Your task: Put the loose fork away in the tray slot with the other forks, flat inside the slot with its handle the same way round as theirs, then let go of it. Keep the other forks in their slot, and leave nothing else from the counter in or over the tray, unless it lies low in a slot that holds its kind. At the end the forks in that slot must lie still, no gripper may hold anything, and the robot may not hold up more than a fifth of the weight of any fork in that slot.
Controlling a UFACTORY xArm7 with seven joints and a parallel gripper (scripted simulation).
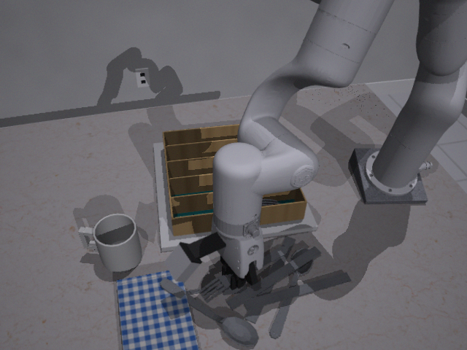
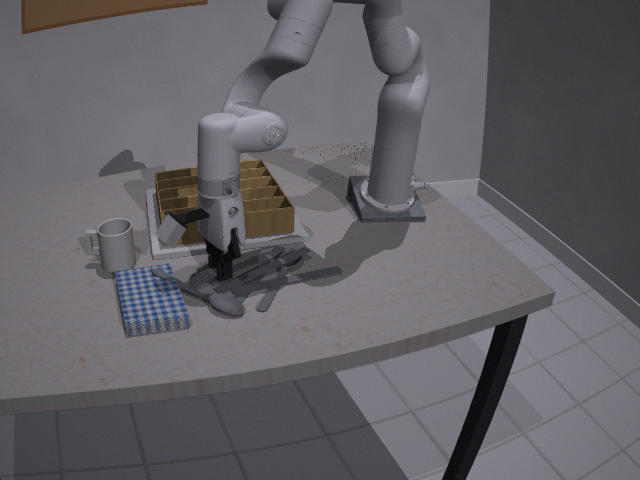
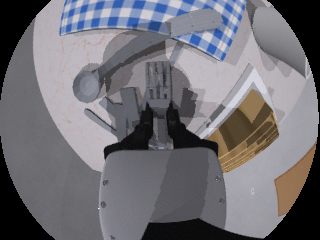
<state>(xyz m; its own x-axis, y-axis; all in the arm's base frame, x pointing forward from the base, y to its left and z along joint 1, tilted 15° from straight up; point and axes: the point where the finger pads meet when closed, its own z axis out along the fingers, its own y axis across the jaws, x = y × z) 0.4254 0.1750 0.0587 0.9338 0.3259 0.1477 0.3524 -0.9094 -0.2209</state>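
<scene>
Now: hand 5 cm past the tray, 26 cm to the left of it and 3 cm below it. The rest, counted from my hand: mug 21 cm ahead, 10 cm to the right, 1 cm above.
</scene>
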